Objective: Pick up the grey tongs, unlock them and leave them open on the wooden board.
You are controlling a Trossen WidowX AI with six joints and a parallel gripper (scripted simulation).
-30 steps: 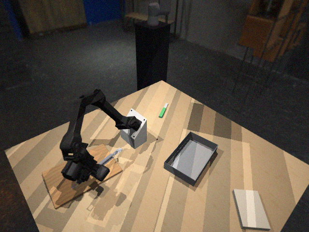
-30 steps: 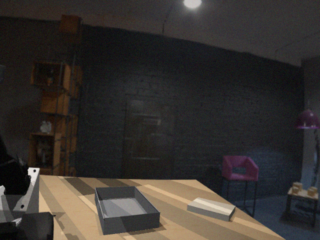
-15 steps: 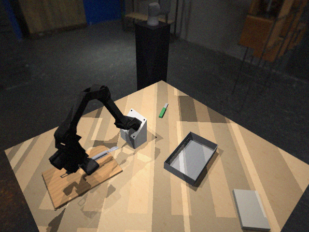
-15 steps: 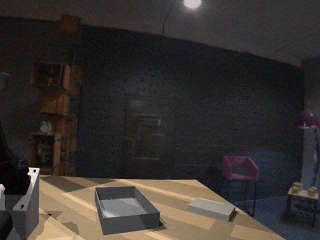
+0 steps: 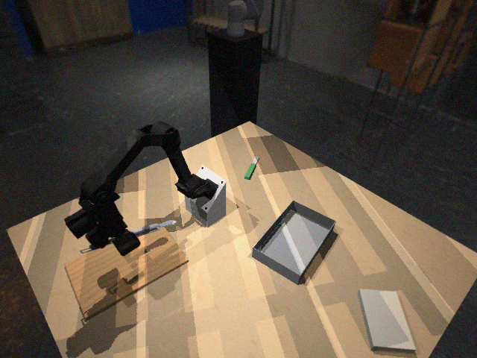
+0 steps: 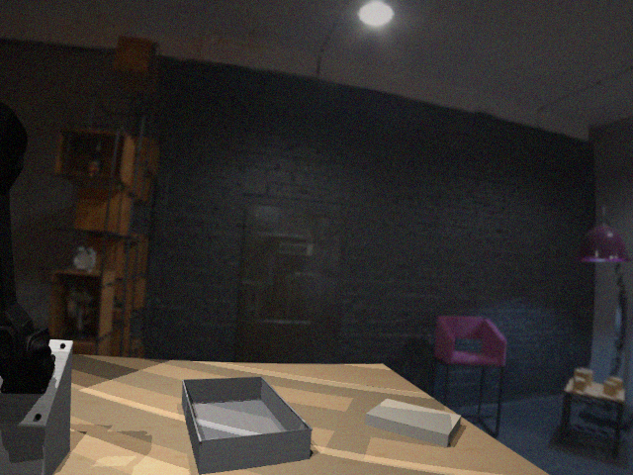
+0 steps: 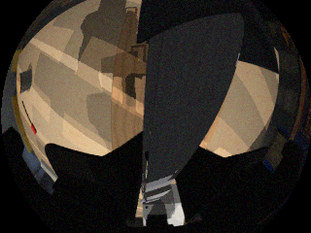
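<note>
The wooden board is 130 mm below my gripper tip and 30 mm behind it. The rest, counted from my gripper tip: white flat block (720 mm ahead, 450 mm to the left, 120 mm below); then grey roasting tin (490 mm to the left, 340 mm ahead, 110 mm below).
</note>
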